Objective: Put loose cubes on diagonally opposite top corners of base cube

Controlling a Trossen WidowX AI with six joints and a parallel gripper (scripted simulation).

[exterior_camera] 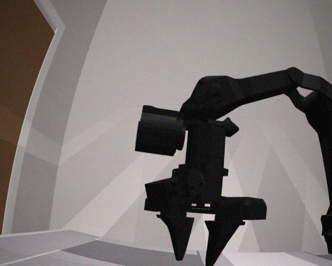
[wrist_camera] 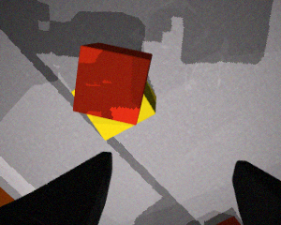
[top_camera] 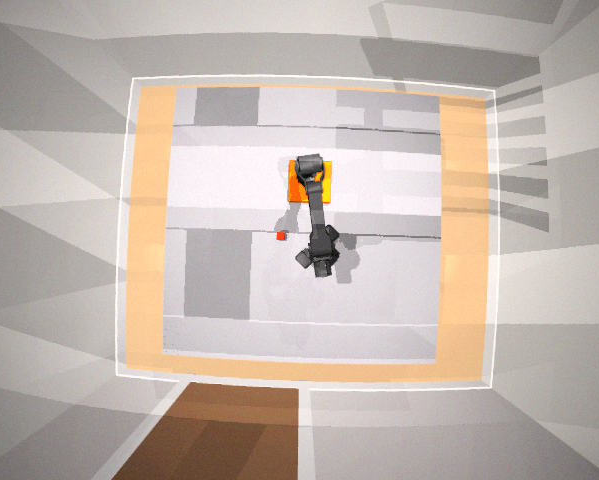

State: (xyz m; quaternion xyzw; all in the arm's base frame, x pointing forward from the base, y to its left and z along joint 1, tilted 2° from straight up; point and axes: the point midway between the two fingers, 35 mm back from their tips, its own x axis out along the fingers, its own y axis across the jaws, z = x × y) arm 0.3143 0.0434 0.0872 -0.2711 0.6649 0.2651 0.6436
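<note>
My gripper tip is now 70 mm above the yellow base cube, 30 mm to the right of it and 20 mm past it.
</note>
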